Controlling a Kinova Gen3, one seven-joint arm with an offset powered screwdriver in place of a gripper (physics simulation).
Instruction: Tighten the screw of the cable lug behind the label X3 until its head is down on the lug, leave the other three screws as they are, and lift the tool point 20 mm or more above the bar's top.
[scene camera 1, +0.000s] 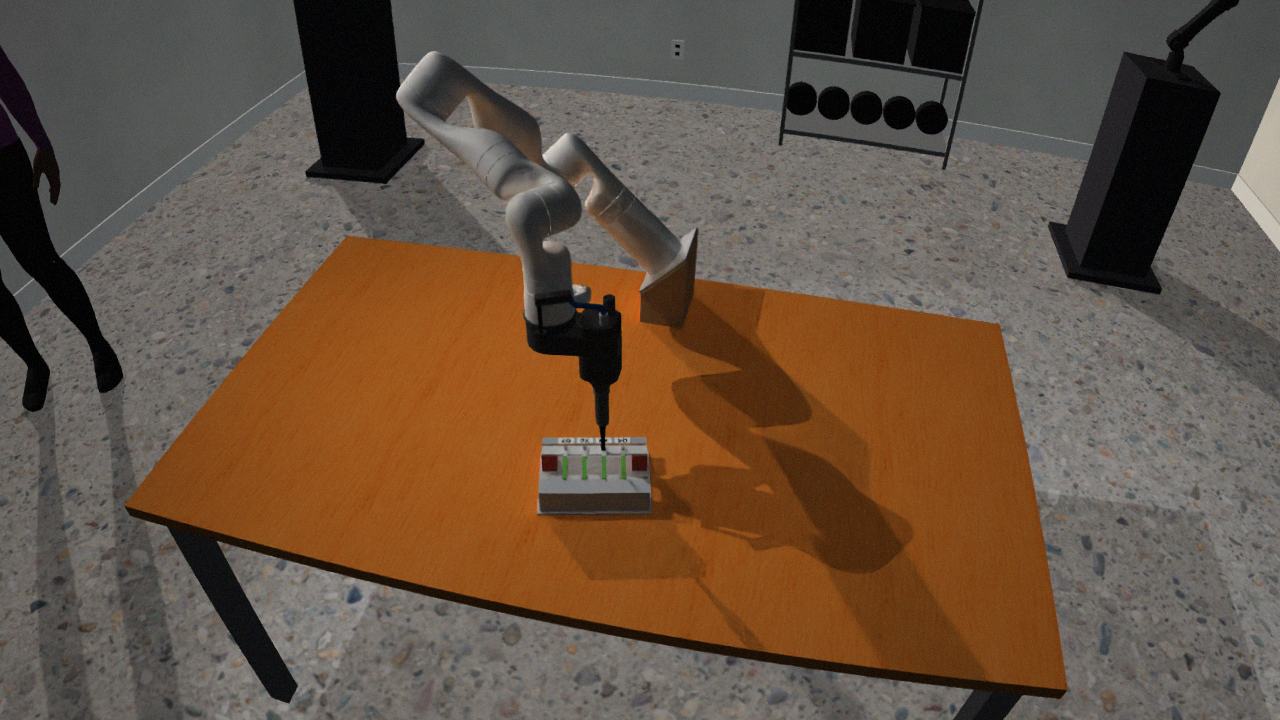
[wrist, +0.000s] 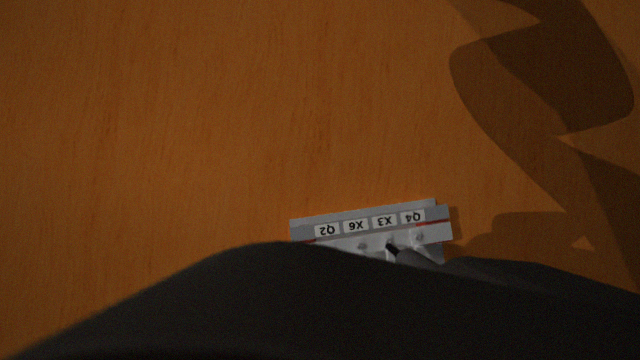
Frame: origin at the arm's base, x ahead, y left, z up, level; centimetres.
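Seen in the pictures: end effector, tool point: (scene camera 1: 603, 450) (wrist: 388, 245); arm's base, origin of the base link: (scene camera 1: 665, 259).
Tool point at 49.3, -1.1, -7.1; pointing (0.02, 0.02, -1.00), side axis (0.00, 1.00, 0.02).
Offsets run from my tool point to a thing's top centre, as dx, dy, dz. "spot": to the spot under its first point.
The grey terminal block {+3.4, -0.7, +0.5} (scene camera 1: 594, 499) (wrist: 446, 231) stands on the table with labels Q2, X6, X3 and Q4. The X3 label {-2.6, -0.6, -0.3} (wrist: 384, 220) is second from the right. Its screw {-0.5, +0.0, +0.2} (wrist: 390, 239) shows as a small grey spot behind the label, partly hidden by the bit. My screwdriver tip {spot: +0.3, +0.1, +1.5} (scene camera 1: 603, 445) (wrist: 388, 245) points down at the X3 place; whether it touches the screw or stands slightly above, I cannot tell. The Q4 screw {-1.2, +3.1, +0.4} (wrist: 420, 236) and X6 screw {+0.3, -3.1, +0.5} (wrist: 362, 246) show beside it. The Q2 screw is hidden in the wrist view. Head heights are too small to judge.
Red end blocks (scene camera 1: 549, 462) (scene camera 1: 639, 462) stand at both ends of the row, with green strips between them. The arm's base mount (scene camera 1: 669, 291) is at the table's back edge. The dark tool housing (wrist: 300, 305) covers the lower wrist view. Arm shadows fall on the table's right side.
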